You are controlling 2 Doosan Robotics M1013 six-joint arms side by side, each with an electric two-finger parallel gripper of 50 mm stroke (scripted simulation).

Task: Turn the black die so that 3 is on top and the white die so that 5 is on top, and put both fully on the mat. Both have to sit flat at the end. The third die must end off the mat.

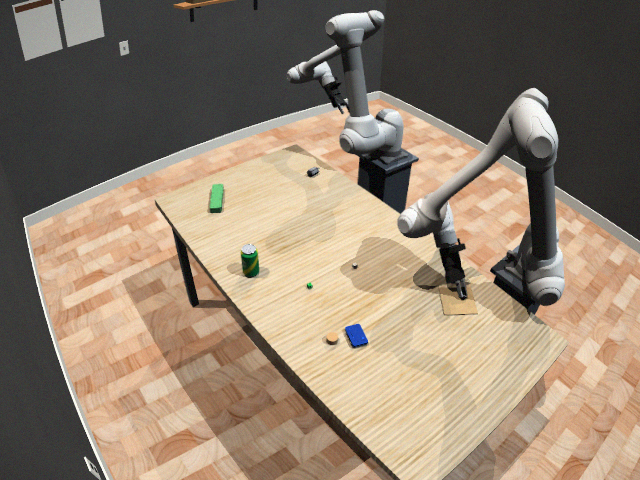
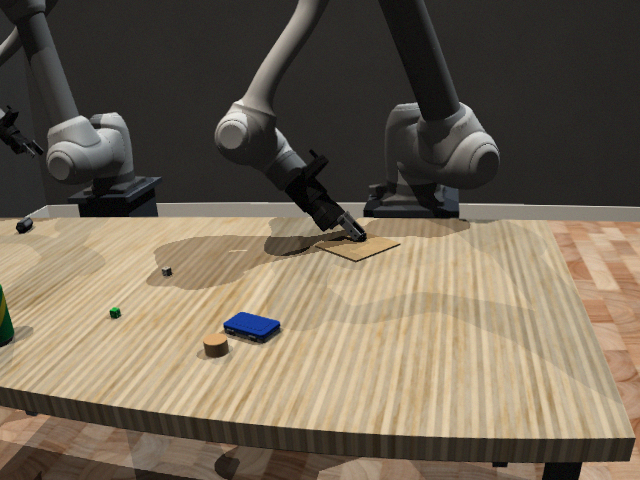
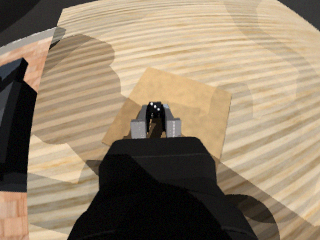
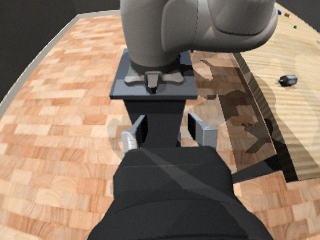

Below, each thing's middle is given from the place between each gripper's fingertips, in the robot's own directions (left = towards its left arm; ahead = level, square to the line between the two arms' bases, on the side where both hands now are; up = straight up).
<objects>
Now: the tan mat (image 2: 344, 246) 30 mm ahead of my left hand (image 2: 360, 236), 10 mm to the left of it and 20 mm below it. The rest, counted from my left hand: blue case (image 2: 255, 328) (460 mm ahead, 50 mm to the right, 20 mm below).
I see the tan mat 1350 mm to the left of my right hand, 330 mm ahead of it and 160 mm below it.
</objects>
